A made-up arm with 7 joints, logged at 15 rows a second.
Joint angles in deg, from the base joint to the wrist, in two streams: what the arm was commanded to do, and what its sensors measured. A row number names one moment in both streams.
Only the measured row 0 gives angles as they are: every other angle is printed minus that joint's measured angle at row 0.
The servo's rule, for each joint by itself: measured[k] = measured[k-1] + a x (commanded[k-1-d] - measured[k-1]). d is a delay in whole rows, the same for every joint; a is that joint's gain. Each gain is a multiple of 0.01, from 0.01 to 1. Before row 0 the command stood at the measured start. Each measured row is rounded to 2 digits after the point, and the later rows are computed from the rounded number. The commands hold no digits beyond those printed.
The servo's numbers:
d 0
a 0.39 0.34 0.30 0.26 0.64 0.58 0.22
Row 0, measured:
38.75 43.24 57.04 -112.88 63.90 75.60 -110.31
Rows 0 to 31, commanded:
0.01 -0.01 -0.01 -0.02 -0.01 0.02 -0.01
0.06 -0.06 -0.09 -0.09 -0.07 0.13 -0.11
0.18 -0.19 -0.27 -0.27 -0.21 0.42 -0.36
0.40 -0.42 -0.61 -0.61 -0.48 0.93 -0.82
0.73 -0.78 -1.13 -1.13 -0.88 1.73 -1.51
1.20 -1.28 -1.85 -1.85 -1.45 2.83 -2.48
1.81 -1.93 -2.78 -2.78 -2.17 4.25 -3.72
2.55 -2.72 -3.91 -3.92 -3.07 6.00 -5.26
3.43 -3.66 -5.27 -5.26 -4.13 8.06 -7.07
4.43 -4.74 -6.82 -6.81 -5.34 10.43 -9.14
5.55 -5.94 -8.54 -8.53 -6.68 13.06 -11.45
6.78 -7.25 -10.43 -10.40 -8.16 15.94 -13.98
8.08 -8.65 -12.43 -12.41 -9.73 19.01 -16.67
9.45 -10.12 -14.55 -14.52 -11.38 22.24 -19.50
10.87 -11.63 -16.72 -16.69 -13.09 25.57 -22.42
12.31 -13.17 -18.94 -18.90 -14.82 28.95 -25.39
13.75 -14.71 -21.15 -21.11 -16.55 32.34 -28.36
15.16 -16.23 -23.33 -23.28 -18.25 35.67 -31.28
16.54 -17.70 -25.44 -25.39 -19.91 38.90 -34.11
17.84 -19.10 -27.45 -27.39 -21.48 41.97 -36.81
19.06 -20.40 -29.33 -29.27 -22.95 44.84 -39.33
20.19 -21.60 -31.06 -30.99 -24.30 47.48 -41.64
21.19 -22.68 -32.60 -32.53 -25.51 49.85 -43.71
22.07 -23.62 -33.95 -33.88 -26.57 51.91 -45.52
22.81 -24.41 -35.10 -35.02 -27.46 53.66 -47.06
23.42 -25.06 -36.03 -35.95 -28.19 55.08 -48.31
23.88 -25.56 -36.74 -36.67 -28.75 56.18 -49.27
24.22 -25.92 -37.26 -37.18 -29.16 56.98 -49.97
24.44 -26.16 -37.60 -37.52 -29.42 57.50 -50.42
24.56 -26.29 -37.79 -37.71 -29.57 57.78 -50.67
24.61 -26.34 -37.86 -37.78 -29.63 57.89 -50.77
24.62 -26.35 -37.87 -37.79 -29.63 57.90 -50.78
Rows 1 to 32, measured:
0.00 0.00 0.00 -0.01 -0.01 0.01 0.00
0.02 -0.02 -0.03 -0.03 -0.05 0.08 -0.02
0.08 -0.08 -0.10 -0.09 -0.15 0.28 -0.09
0.20 -0.20 -0.25 -0.23 -0.36 0.66 -0.25
0.41 -0.40 -0.51 -0.46 -0.69 1.28 -0.53
0.72 -0.70 -0.91 -0.82 -1.18 2.18 -0.96
1.15 -1.12 -1.47 -1.33 -1.81 3.38 -1.57
1.70 -1.66 -2.20 -2.00 -2.62 4.90 -2.38
2.37 -2.34 -3.12 -2.85 -3.59 6.73 -3.41
3.17 -3.16 -4.23 -3.88 -4.71 8.88 -4.67
4.10 -4.11 -5.52 -5.09 -5.97 11.30 -6.16
5.15 -5.18 -6.99 -6.47 -7.37 13.99 -7.88
6.29 -6.36 -8.62 -8.01 -8.88 16.90 -9.81
7.52 -7.64 -10.40 -9.70 -10.48 20.00 -11.94
8.83 -9.00 -12.30 -11.52 -12.15 23.23 -14.25
10.19 -10.42 -14.29 -13.44 -13.86 26.55 -16.70
11.58 -11.88 -16.35 -15.43 -15.58 29.91 -19.27
12.98 -13.36 -18.44 -17.47 -17.29 33.25 -21.91
14.37 -14.84 -20.54 -19.53 -18.97 36.53 -24.59
15.72 -16.29 -22.61 -21.57 -20.58 39.69 -27.28
17.02 -17.69 -24.63 -23.57 -22.10 42.68 -29.93
18.26 -19.02 -26.56 -25.50 -23.51 45.46 -32.51
19.40 -20.26 -28.37 -27.33 -24.79 48.01 -34.97
20.44 -21.40 -30.04 -29.03 -25.93 50.27 -37.29
21.36 -22.42 -31.56 -30.59 -26.91 52.24 -39.44
22.16 -23.32 -32.90 -31.98 -27.73 53.89 -41.39
22.83 -24.08 -34.05 -33.20 -28.38 55.22 -43.12
23.37 -24.71 -35.01 -34.23 -28.88 56.24 -44.63
23.79 -25.20 -35.79 -35.09 -29.23 56.97 -45.90
24.09 -25.57 -36.39 -35.77 -29.45 57.44 -46.95
24.29 -25.83 -36.83 -36.29 -29.57 57.70 -47.79
24.42 -26.01 -37.14 -36.68 -29.61 57.82 -48.45

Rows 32 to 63, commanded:
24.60 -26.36 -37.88 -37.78 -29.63 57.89 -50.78
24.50 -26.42 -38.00 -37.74 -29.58 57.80 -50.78
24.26 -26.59 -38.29 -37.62 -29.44 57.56 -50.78
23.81 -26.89 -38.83 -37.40 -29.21 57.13 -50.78
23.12 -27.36 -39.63 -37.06 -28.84 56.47 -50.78
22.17 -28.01 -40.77 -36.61 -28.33 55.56 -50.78
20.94 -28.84 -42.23 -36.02 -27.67 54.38 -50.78
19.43 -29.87 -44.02 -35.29 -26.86 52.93 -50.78
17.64 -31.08 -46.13 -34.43 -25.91 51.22 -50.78
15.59 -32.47 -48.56 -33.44 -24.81 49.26 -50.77
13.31 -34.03 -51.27 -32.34 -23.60 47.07 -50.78
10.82 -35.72 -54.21 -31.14 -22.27 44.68 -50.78
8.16 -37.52 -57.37 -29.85 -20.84 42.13 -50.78
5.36 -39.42 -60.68 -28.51 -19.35 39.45 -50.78
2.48 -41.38 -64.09 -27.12 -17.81 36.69 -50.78
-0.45 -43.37 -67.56 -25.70 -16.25 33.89 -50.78
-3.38 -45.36 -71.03 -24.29 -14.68 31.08 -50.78
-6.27 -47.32 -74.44 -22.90 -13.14 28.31 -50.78
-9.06 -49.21 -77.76 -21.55 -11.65 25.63 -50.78
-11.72 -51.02 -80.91 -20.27 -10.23 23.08 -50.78
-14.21 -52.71 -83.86 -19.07 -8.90 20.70 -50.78
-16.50 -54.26 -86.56 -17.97 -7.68 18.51 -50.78
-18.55 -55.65 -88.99 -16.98 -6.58 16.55 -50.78
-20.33 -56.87 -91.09 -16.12 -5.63 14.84 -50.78
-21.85 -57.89 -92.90 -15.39 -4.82 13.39 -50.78
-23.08 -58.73 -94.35 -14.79 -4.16 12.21 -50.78
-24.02 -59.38 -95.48 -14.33 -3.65 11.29 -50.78
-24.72 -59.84 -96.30 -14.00 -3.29 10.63 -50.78
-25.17 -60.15 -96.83 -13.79 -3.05 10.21 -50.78
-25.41 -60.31 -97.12 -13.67 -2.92 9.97 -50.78
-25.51 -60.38 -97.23 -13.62 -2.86 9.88 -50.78
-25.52 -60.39 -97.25 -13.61 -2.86 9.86 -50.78
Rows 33 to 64, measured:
24.49 -26.13 -37.36 -36.97 -29.62 57.86 -48.96
24.49 -26.23 -37.55 -37.17 -29.59 57.83 -49.36
24.40 -26.35 -37.77 -37.29 -29.49 57.67 -49.67
24.17 -26.53 -38.09 -37.32 -29.31 57.36 -49.91
23.76 -26.81 -38.55 -37.25 -29.01 56.84 -50.10
23.14 -27.22 -39.22 -37.08 -28.57 56.10 -50.25
22.28 -27.77 -40.12 -36.80 -27.99 55.10 -50.37
21.17 -28.48 -41.29 -36.41 -27.27 53.84 -50.46
19.79 -29.36 -42.74 -35.90 -26.40 52.32 -50.53
18.15 -30.42 -44.49 -35.26 -25.38 50.55 -50.58
16.26 -31.65 -46.52 -34.50 -24.24 48.53 -50.62
14.14 -33.03 -48.83 -33.63 -22.98 46.30 -50.66
11.81 -34.56 -51.39 -32.65 -21.61 43.88 -50.69
9.29 -36.21 -54.18 -31.57 -20.16 41.31 -50.71
6.63 -37.97 -57.15 -30.41 -18.66 38.63 -50.73
3.87 -39.81 -60.27 -29.19 -17.12 35.88 -50.74
1.04 -41.70 -63.50 -27.92 -15.56 33.10 -50.75
-1.81 -43.61 -66.78 -26.61 -14.01 30.32 -50.76
-4.64 -45.51 -70.07 -25.29 -12.50 27.60 -50.76
-7.40 -47.38 -73.32 -23.98 -11.05 24.98 -50.76
-10.06 -49.19 -76.48 -22.70 -9.67 22.50 -50.76
-12.57 -50.91 -79.50 -21.47 -8.40 20.19 -50.76
-14.90 -52.52 -82.35 -20.30 -7.24 18.08 -50.76
-17.02 -54.00 -84.97 -19.21 -6.21 16.20 -50.76
-18.90 -55.32 -87.35 -18.22 -5.32 14.57 -50.76
-20.53 -56.48 -89.45 -17.33 -4.58 13.20 -50.76
-21.89 -57.47 -91.26 -16.55 -3.98 12.09 -50.76
-22.99 -58.28 -92.77 -15.89 -3.54 11.24 -50.76
-23.84 -58.92 -93.99 -15.34 -3.23 10.64 -50.76
-24.45 -59.39 -94.93 -14.91 -3.03 10.25 -50.76
-24.86 -59.73 -95.62 -14.57 -2.92 10.04 -50.76
-25.12 -59.95 -96.11 -14.32 -2.88 9.94 -50.76

